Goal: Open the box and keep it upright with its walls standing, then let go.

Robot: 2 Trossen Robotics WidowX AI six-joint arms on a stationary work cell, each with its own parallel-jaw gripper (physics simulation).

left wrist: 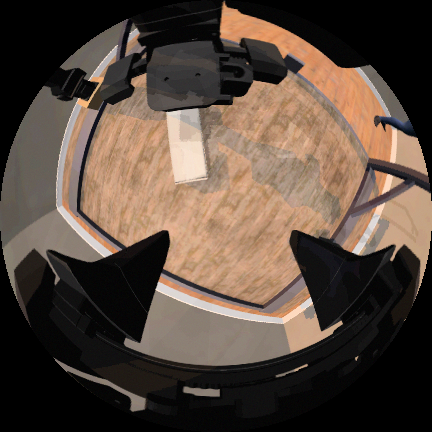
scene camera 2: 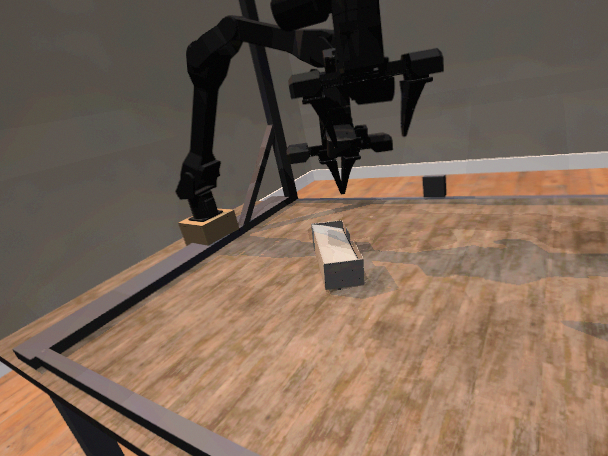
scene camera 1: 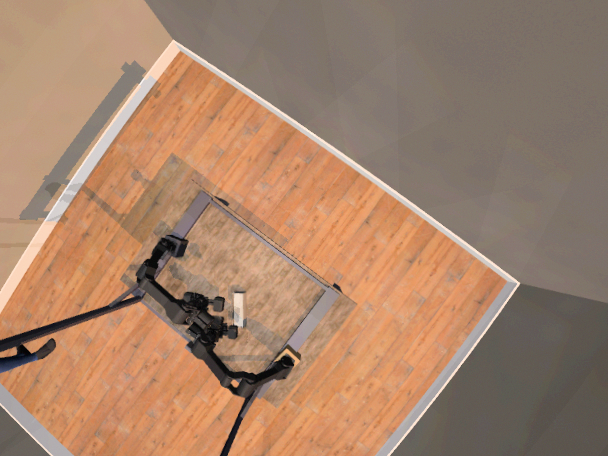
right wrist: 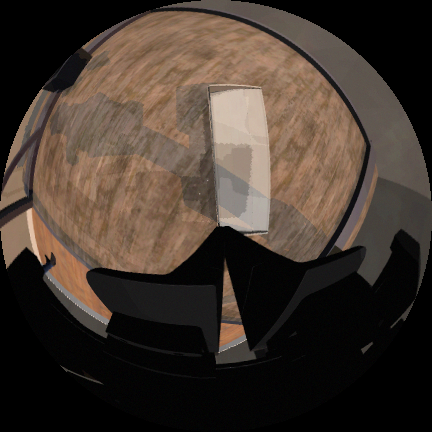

Note:
My left gripper (scene camera 2: 369,142) is open, holding nothing. My right gripper (scene camera 2: 342,193) is shut, holding nothing. Also in view: a dark metal frame (scene camera 2: 44,350).
My left gripper also shows in the left wrist view (left wrist: 232,236). My right gripper also shows in the left wrist view (left wrist: 194,91) and in the right wrist view (right wrist: 222,232).

